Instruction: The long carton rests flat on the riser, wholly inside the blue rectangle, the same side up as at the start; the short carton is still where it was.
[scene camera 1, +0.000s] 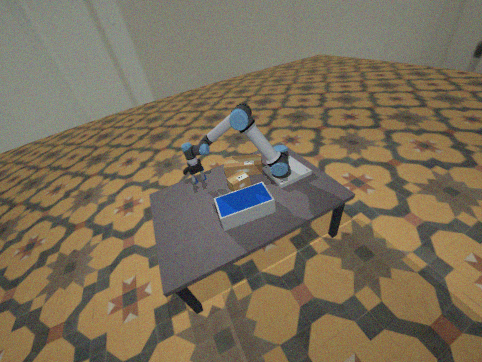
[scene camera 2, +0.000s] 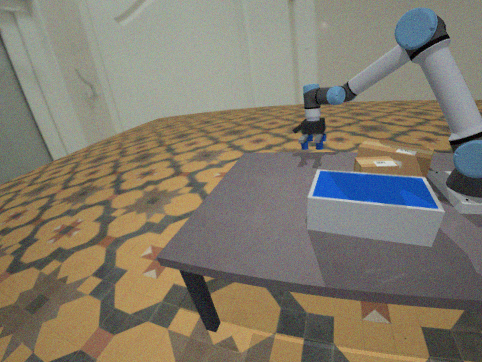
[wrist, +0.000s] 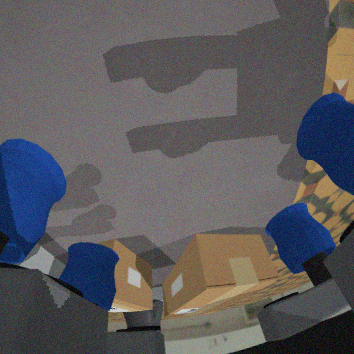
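Seen in the pictures: hand, its tool point: (scene camera 1: 199, 175) (scene camera 2: 314, 144) (wrist: 190, 207); arm's base, origin of its link: (scene camera 2: 468, 187).
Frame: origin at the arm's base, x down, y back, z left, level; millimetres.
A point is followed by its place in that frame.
Observation:
The long carton (scene camera 1: 255, 169) @(x -20, y -176, z -115 mm) (scene camera 2: 424, 154) @(x -68, y -138, z -144 mm) (wrist: 227, 257) @(x -17, y -399, z -255 mm) lies on the table behind the short carton (scene camera 1: 238, 181) @(x -67, y -354, z 22 mm) (scene camera 2: 388, 165) @(x -66, y -302, z 3 mm) (wrist: 131, 280) @(x -26, y -368, z -73 mm). Both are brown with white labels, partly hidden in the scene views. The riser (scene camera 1: 250, 214) @(x -32, y -369, z 330 mm) (scene camera 2: 370, 220) @(x -33, y -376, z 331 mm) is a pale grey block in front of them. The blue rectangle (scene camera 1: 244, 199) @(x -86, y -372, z 240 mm) (scene camera 2: 372, 189) @(x -86, y -375, z 247 mm) covers most of its top, and no carton rests on it. My gripper (scene camera 1: 199, 179) @(x -76, y -627, z -186 mm) (scene camera 2: 313, 142) @(x -76, y -627, z -186 mm) (wrist: 190, 210) @(x -76, y -627, z -186 mm) hangs above the table to the left of the cartons in the scene views. Its blue cups touch nothing and hold nothing.
The arm's base (scene camera 1: 279, 167) @(x -200, y -90, z 176 mm) (scene camera 2: 467, 182) @(x -47, y -37, z 55 mm) stands on a white plate (scene camera 1: 302, 172) @(x -3, y 142, z 79 mm) (scene camera 2: 469, 204) @(x -3, y -44, z 130 mm) to the right of the cartons. The dark table (scene camera 1: 190, 240) @(x 33, y -782, z 319 mm) (scene camera 2: 240, 225) @(x 34, y -777, z 377 mm) (wrist: 60, 60) @(x 34, y -708, z -92 mm) carries everything. Its far edge is near my gripper.

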